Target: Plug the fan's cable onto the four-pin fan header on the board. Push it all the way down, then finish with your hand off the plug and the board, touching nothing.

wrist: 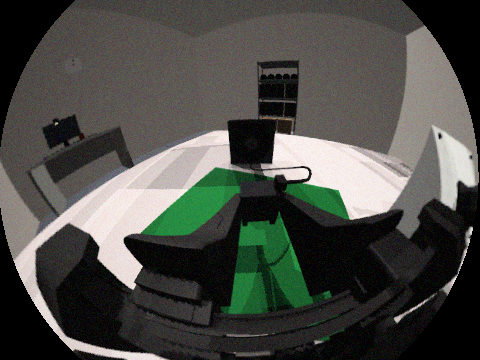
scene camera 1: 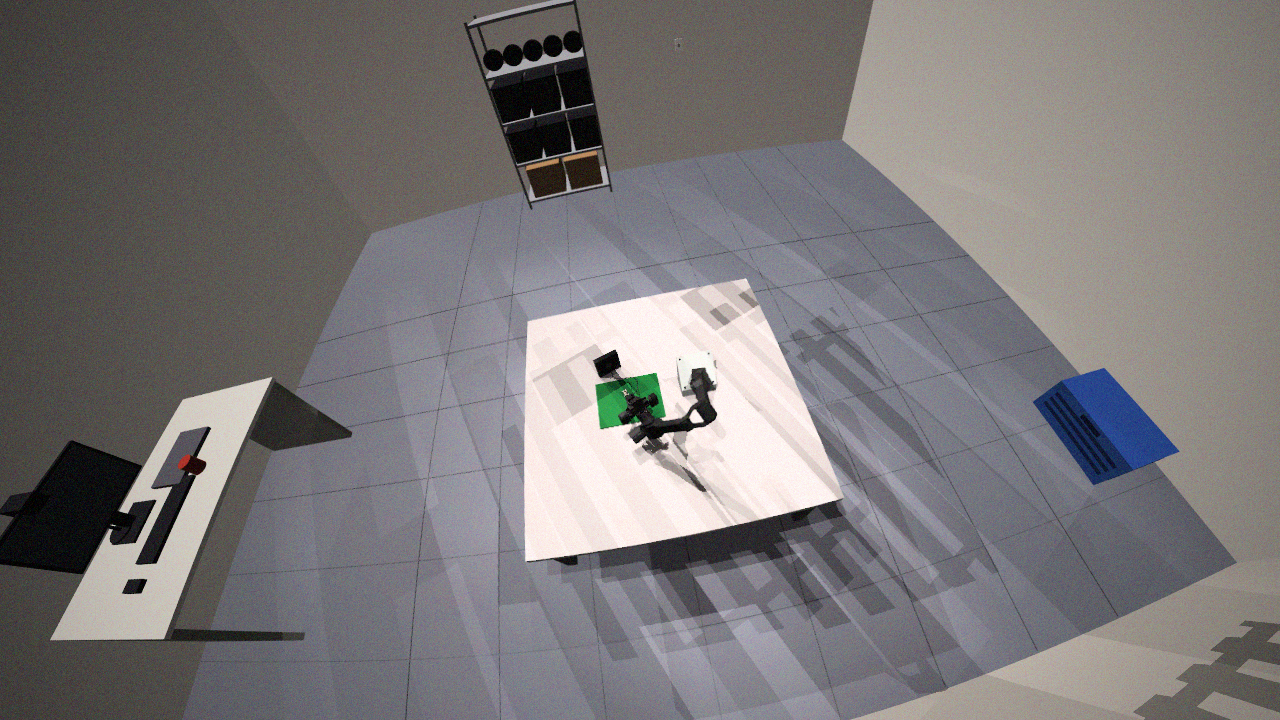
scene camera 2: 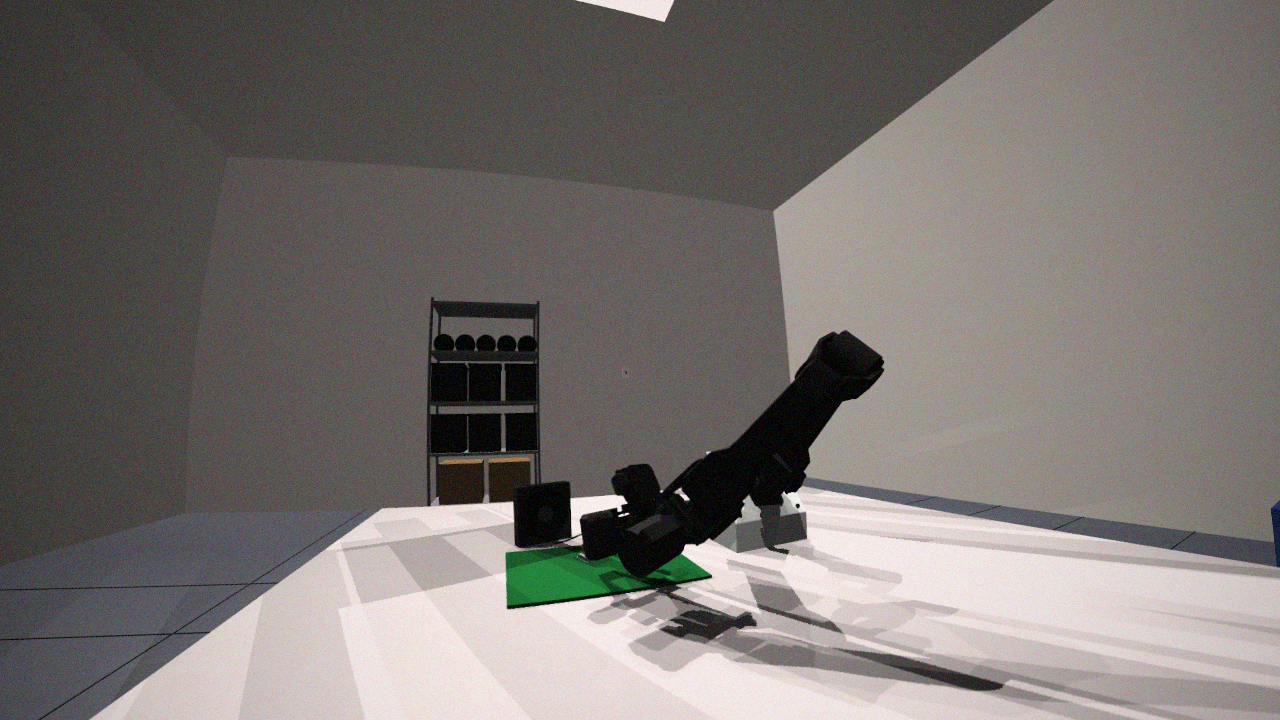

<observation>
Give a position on a dark plug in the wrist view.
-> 260, 200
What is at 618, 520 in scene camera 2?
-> My gripper.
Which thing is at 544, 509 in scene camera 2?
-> A black fan.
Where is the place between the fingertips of my gripper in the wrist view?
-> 259, 196
</observation>
